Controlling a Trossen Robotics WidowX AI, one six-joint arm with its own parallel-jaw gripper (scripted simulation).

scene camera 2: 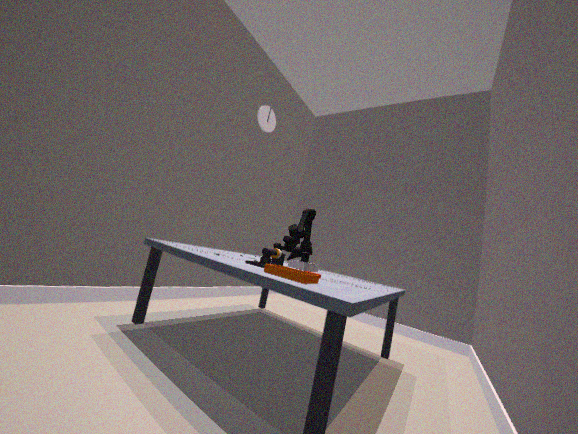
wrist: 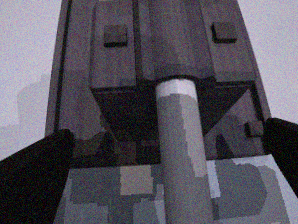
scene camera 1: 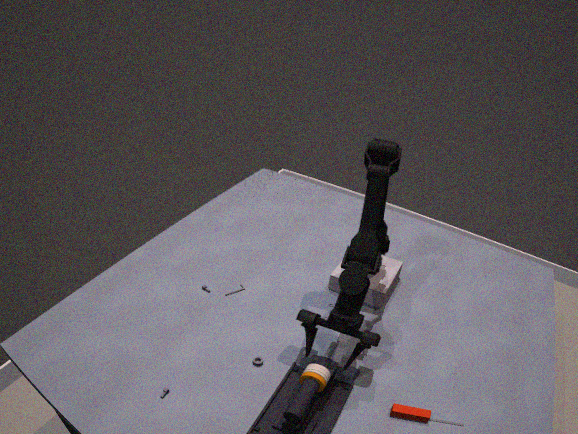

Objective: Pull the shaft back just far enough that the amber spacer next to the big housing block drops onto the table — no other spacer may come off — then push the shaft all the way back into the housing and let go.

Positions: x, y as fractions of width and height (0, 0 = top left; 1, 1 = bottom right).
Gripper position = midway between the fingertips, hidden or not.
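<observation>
From scene camera 1 you get the gripper (scene camera 1: 0.56, 0.84), which is open and holds nothing. The wrist view has the gripper (wrist: 0.58, 0.60) as well, along with a dark housing block (wrist: 0.35, 0.30).
</observation>
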